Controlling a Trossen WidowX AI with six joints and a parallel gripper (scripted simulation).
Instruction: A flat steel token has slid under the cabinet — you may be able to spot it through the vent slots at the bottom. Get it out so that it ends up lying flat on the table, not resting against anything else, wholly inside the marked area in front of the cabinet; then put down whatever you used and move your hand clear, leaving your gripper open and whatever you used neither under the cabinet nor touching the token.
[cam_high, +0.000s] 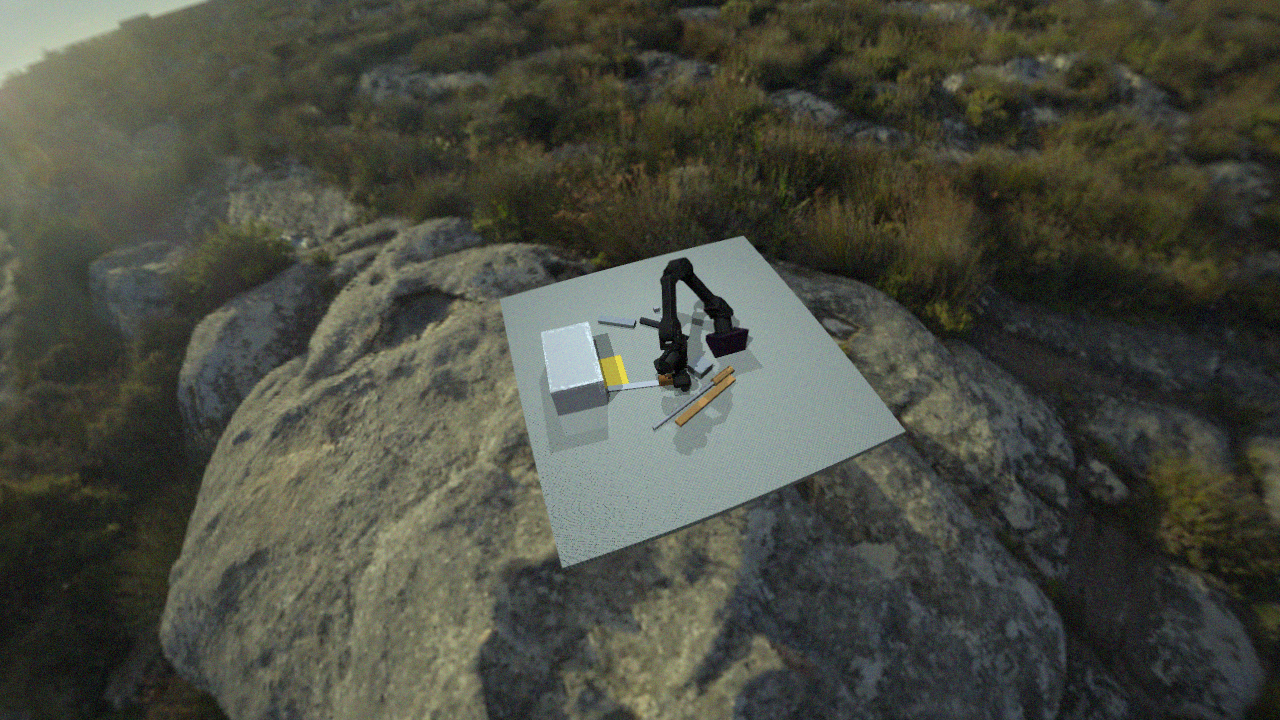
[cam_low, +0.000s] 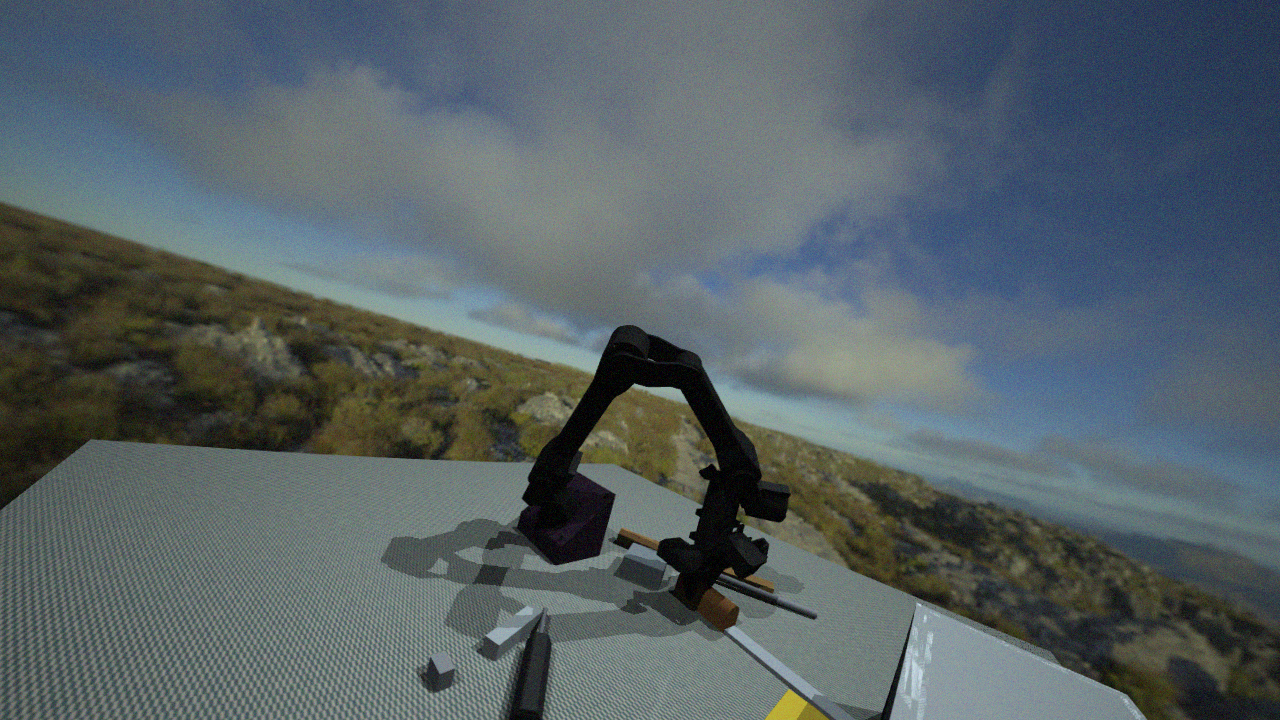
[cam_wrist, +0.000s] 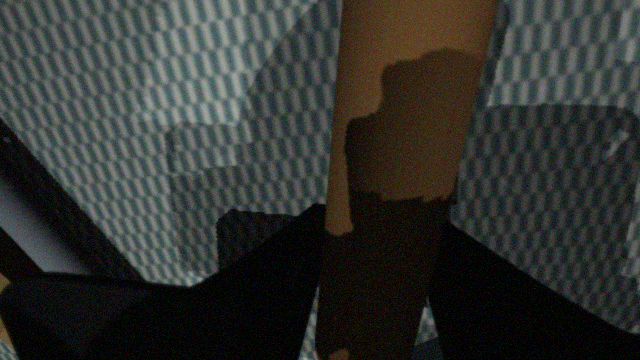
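The grey block lies 100 mm behind my gripper tip, 10 mm to the right of it and 10 mm above it. Also, from my gripper tip: grey bar: 290 mm to the right, 100 mm behind; small grey cube: 390 mm to the right, 80 mm behind; wooden stick: 130 mm to the left, 50 mm behind.
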